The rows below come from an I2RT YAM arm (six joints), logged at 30 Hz.
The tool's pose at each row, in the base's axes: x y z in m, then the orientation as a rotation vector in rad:
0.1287 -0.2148 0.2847 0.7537 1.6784 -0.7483
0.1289 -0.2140 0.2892 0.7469 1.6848 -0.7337
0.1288 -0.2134 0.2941 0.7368 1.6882 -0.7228
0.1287 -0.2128 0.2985 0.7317 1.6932 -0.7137
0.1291 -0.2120 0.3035 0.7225 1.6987 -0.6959
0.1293 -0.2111 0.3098 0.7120 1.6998 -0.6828
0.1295 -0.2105 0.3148 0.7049 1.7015 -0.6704
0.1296 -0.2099 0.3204 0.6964 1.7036 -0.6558
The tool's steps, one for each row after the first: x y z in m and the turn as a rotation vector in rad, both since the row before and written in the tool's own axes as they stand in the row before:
-0.0043 0.0002 -0.0014 -0.0141 0.0039 0.0015
-0.0047 -0.0002 -0.0016 -0.0131 -0.0004 -0.0010
-0.0042 -0.0001 -0.0015 -0.0093 0.0030 0.0000
-0.0049 0.0004 -0.0014 -0.0174 0.0026 0.0022
-0.0061 0.0002 -0.0019 -0.0146 -0.0021 0.0009
-0.0048 0.0001 -0.0014 -0.0123 -0.0002 0.0021
-0.0054 0.0000 -0.0016 -0.0146 -0.0002 0.0023

